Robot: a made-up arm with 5 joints.
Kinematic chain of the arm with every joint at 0, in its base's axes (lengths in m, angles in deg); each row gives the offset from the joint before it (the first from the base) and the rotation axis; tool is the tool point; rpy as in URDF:
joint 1: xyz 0.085 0 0.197 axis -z
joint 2: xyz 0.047 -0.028 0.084 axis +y
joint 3: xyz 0.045 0 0.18 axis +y
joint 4: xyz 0.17 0 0.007 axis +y
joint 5: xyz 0.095 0.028 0 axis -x
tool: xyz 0 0 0 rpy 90 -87.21 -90
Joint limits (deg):
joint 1: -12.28..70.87
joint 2: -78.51..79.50
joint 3: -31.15..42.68
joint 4: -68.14..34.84
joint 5: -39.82..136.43
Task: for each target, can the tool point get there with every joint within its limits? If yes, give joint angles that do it. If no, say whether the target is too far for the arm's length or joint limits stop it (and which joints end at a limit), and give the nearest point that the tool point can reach.
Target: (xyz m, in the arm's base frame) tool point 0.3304 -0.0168 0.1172
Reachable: yes | joints 3.92 46.21 28.32 24.04 101.89
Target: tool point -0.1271 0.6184 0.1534
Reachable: no: too far | nearest point -0.0065 0.2637 0.5223 | short by 0.526 m
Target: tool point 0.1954 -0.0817 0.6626
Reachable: yes | joints 36.50 -26.04 -9.80 -57.08 96.50
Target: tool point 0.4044 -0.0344 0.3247
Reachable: yes | joints 6.15 1.19 26.73 12.73 10.69
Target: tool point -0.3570 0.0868 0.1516
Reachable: no: joint limits stop it (at a limit: joint 2, joint 3, joint 4) | nearest point -0.1889 0.0538 0.5223 | short by 0.408 m
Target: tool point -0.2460 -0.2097 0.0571
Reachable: no: joint limits stop it (at a limit: joint 1) | nearest point 0.1144 -0.0847 0.0571 | short by 0.381 m
